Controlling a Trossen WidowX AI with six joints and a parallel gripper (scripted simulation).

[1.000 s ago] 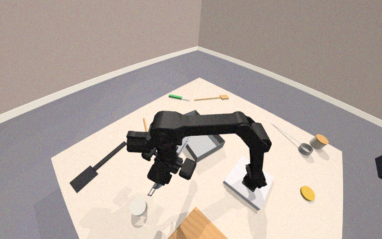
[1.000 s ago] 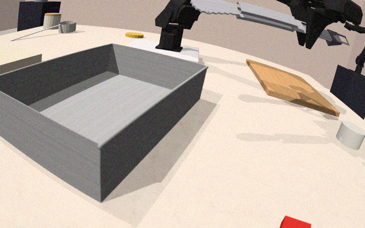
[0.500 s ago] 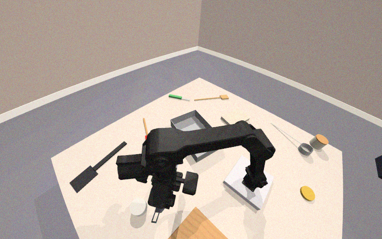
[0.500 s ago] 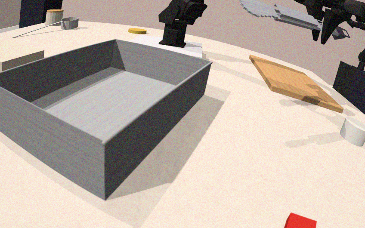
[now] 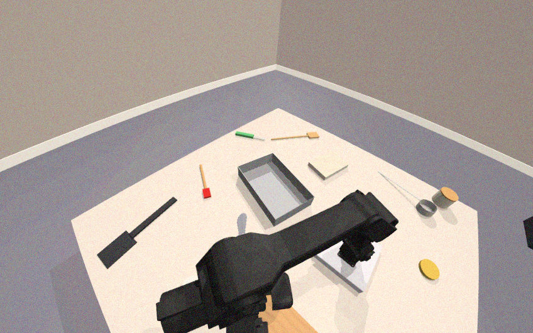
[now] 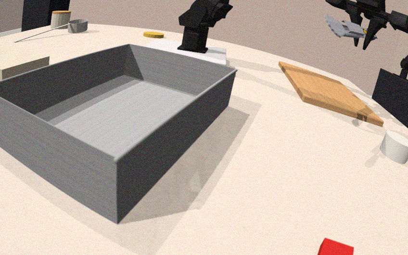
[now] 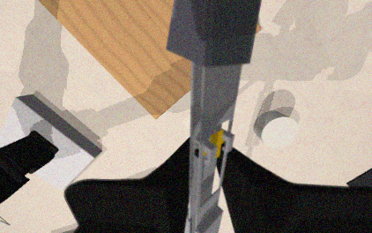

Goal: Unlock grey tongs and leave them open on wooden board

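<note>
My gripper tip is now 40 mm below the yellow lock piece, 20 mm past it and 10 mm to the right of it. Round my gripper tip: grey roasting tin (370 mm to the right, 250 mm ahead, 130 mm below); white puck (140 mm below, 140 mm ahead, 80 mm to the left); wooden board (210 mm behind, 150 mm below, 20 mm to the left).
</note>
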